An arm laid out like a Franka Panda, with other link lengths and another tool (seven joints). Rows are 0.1 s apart.
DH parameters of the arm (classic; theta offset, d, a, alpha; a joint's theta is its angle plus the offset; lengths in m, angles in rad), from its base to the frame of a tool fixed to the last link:
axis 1: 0 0.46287 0 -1.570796
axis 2: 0 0 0 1.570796
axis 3: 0 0.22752 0.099 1.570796
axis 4: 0 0 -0.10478 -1.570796
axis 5: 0 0.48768 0 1.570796
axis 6: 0 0 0.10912 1.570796
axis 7: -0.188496 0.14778 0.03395 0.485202
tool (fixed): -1.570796 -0.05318 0 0
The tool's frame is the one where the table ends.
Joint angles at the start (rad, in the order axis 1, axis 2, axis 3, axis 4, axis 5, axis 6, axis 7):
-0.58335, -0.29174, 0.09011, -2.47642, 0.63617, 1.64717, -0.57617
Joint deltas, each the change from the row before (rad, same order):
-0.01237, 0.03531, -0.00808, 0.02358, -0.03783, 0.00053, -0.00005
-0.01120, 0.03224, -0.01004, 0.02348, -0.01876, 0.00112, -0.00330
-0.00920, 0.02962, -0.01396, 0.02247, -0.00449, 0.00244, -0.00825
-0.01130, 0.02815, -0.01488, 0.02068, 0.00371, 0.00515, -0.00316
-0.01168, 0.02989, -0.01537, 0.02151, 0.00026, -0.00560, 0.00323
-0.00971, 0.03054, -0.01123, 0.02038, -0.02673, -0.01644, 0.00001
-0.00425, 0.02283, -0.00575, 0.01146, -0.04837, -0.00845, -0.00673
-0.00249, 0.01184, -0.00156, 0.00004, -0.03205, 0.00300, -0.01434
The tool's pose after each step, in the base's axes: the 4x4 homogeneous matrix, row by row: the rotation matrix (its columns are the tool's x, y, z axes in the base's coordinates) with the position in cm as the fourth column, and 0 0 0 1 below. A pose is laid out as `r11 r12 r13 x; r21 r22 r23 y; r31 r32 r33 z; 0 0 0 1`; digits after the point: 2 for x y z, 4 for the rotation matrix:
0.0578 0.9953 -0.0780 53.17; 0.3256 0.0551 0.9439 -24.15; 0.9438 -0.0800 -0.3208 35.63; 0 0 0 1
0.0696 0.9948 -0.0741 53.00; 0.3298 0.0471 0.9429 -25.53; 0.9415 -0.0900 -0.3249 34.99; 0 0 0 1
0.0729 0.9956 -0.0594 52.85; 0.3254 0.0326 0.9450 -26.96; 0.9428 -0.0882 -0.3215 34.51; 0 0 0 1
0.0794 0.9963 -0.0322 52.58; 0.3173 0.0054 0.9483 -28.56; 0.9450 -0.0855 -0.3157 34.03; 0 0 0 1
0.0971 0.9952 -0.0098 52.11; 0.3039 -0.0203 0.9525 -30.07; 0.9477 -0.0955 -0.3044 33.38; 0 0 0 1
0.1224 0.9923 -0.0205 51.47; 0.3014 -0.0175 0.9533 -31.18; 0.9456 -0.1229 -0.3012 32.45; 0 0 0 1
0.1426 0.9881 -0.0569 50.85; 0.3200 0.0084 0.9474 -31.80; 0.9366 -0.1533 -0.3150 31.46; 0 0 0 1
0.1462 0.9856 -0.0851 50.42; 0.3358 0.0314 0.9414 -32.05; 0.9305 -0.1662 -0.3264 30.68; 0 0 0 1

